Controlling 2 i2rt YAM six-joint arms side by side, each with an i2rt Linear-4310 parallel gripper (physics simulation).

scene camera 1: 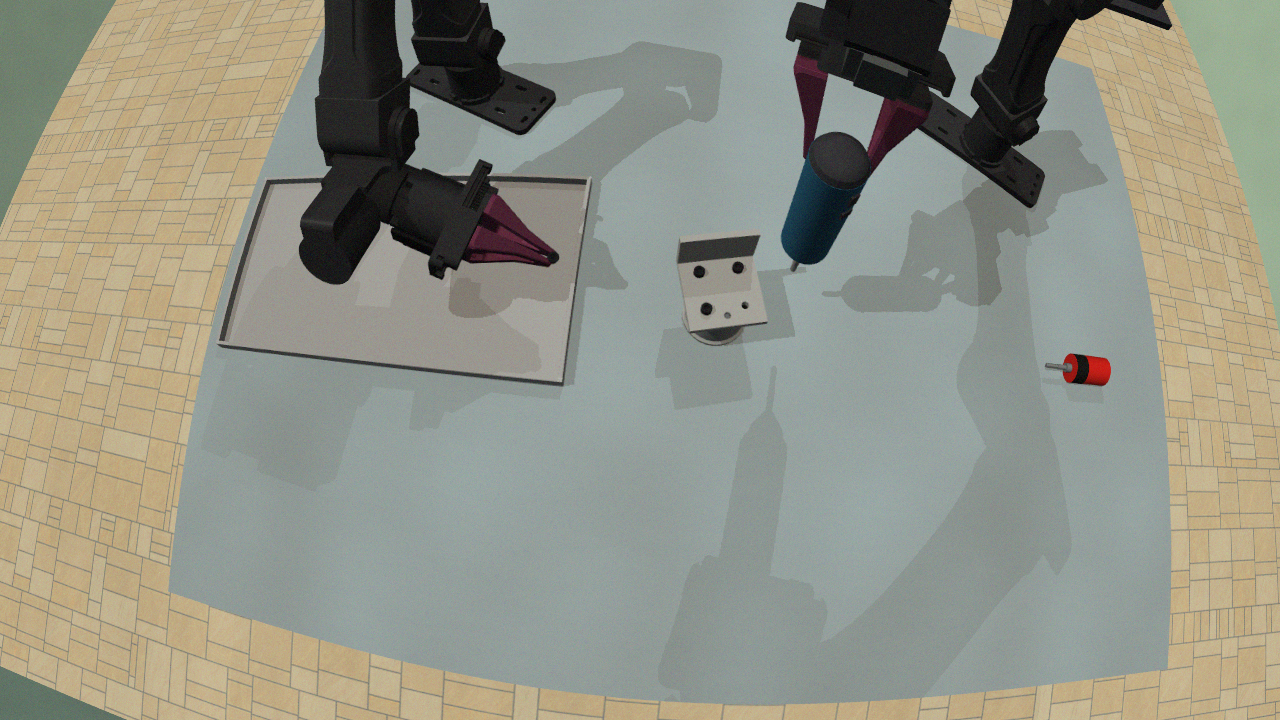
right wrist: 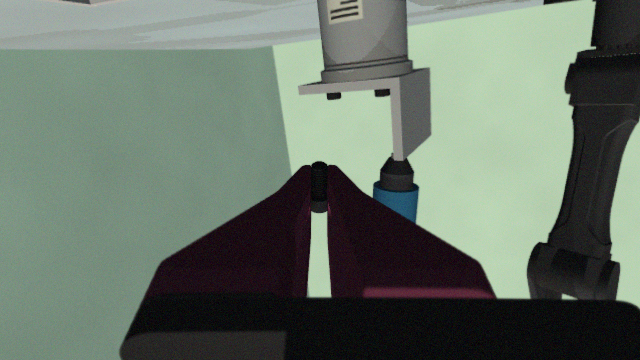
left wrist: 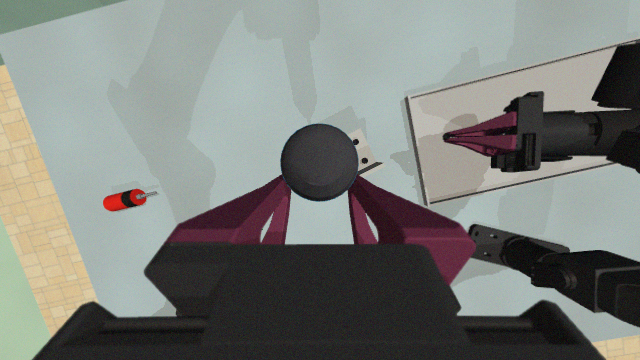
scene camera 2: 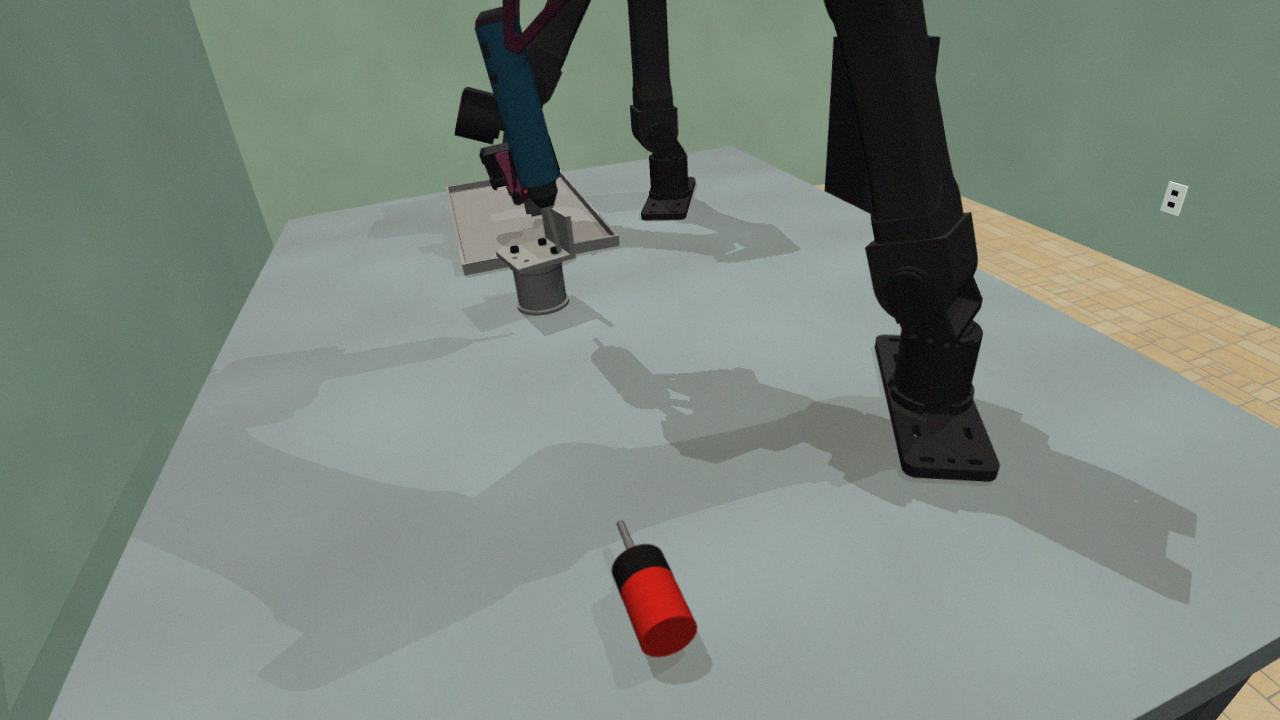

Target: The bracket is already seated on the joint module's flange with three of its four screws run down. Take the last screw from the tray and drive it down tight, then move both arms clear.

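Places are measured from the left arm's base along level axes (x ahead, y left, z up), in millimetres.
Where they show: left gripper, between the fingertips: (scene camera 1: 835,166) (left wrist: 319,180) (scene camera 2: 513,49); right gripper, between the fingertips: (scene camera 1: 553,259) (right wrist: 319,180) (left wrist: 444,137) (scene camera 2: 517,200); left arm's base, origin of its link: (scene camera 1: 978,149) (scene camera 2: 927,402); right arm's base, origin of its link: (scene camera 1: 477,89) (left wrist: 512,249) (scene camera 2: 670,199).
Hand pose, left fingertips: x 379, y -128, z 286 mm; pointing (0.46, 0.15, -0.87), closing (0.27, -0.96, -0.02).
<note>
Things, the pixels of their top centre, and the offset from my left fingertips.
- grey joint module, centre of its top: (right wrist: 366,82) (scene camera 2: 535,253) 42 mm right, 28 mm ahead, 222 mm down
- blue driver, centre of its top: (left wrist: 309,192) (scene camera 1: 855,134) (scene camera 2: 507,3) (right wrist: 399,333) 3 mm left, 2 mm back, 39 mm up
- black screw, centre of its top: (right wrist: 322,212) (scene camera 1: 550,254) (scene camera 2: 516,191) 176 mm right, 96 mm ahead, 189 mm down
- shallow tray, centre of its top: (scene camera 1: 383,260) (scene camera 2: 519,207) (left wrist: 529,126) 357 mm right, 172 mm ahead, 270 mm down
- black tool, centre of its top: (scene camera 2: 640,555) (scene camera 1: 1083,364) (left wrist: 126,199) 354 mm left, 169 mm back, 252 mm down
The pale bracket (scene camera 1: 723,288) (scene camera 2: 537,255) (right wrist: 412,115) sits on the grey joint module (scene camera 2: 541,288) (right wrist: 365,45). Three black screw heads show on it; the hole at its lower right in scene camera 1 is open. My left gripper (scene camera 1: 839,161) (left wrist: 319,180) is shut on the blue driver (scene camera 1: 816,214) (scene camera 2: 523,107) (left wrist: 320,155) (right wrist: 396,202), whose bit points down, apart from the bracket, to its right in scene camera 1. My right gripper (scene camera 1: 553,257) (left wrist: 444,137) (right wrist: 319,180) is shut on a black screw (right wrist: 319,192), above the tray's right part in scene camera 1.
The shallow tray (scene camera 1: 295,313) (scene camera 2: 478,234) (left wrist: 435,185) lies left of the bracket in scene camera 1, partly under the right arm. A red and black tool (scene camera 1: 1093,369) (scene camera 2: 657,604) (left wrist: 116,201) lies at the right. Both arm bases stand at the back in scene camera 1.
</note>
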